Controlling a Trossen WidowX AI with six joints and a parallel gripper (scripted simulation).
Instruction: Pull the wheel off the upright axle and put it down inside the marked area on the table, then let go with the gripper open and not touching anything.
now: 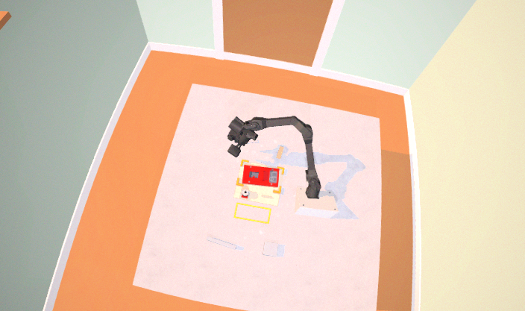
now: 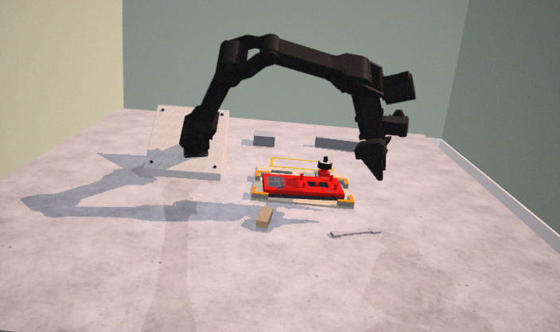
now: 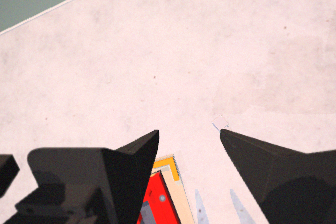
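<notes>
Now: the wheel 6 cm behind my gripper tip, 25 cm to the left of it and 7 cm below it. From my gripper tip the other things lie so: wooden block: 26 cm behind, 2 cm to the right, 10 cm below; upright axle: 6 cm behind, 25 cm to the left, 7 cm below; thin grey bar: 7 cm behind, 7 cm to the right, 10 cm below.
</notes>
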